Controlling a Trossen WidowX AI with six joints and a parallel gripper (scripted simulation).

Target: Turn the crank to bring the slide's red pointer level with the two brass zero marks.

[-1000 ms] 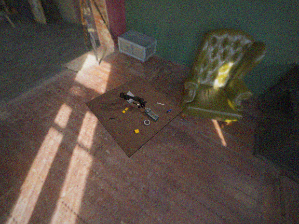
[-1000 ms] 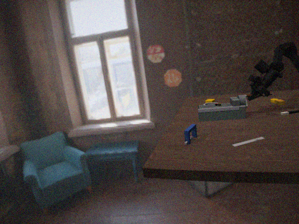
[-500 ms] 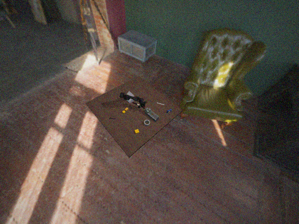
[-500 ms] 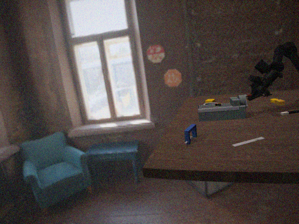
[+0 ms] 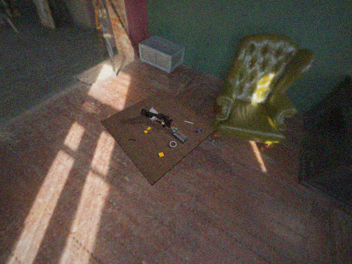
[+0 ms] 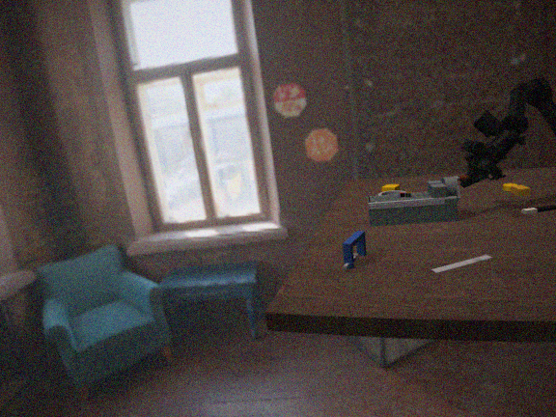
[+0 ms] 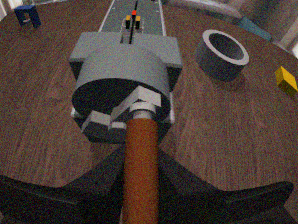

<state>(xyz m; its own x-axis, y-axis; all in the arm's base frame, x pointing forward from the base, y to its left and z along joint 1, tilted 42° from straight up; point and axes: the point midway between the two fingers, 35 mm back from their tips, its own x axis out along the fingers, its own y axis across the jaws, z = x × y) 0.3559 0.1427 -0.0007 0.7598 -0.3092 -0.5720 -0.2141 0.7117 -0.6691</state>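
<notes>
Right now the crank handle is 2 cm behind my gripper tip and 2 cm above it. Round my gripper tip: yellow block: 27 cm ahead, 33 cm to the right, 8 cm below; then white strip: 1 cm ahead, 37 cm to the left, 9 cm below; then red pointer: 18 cm ahead, 5 cm to the left, 1 cm below.
</notes>
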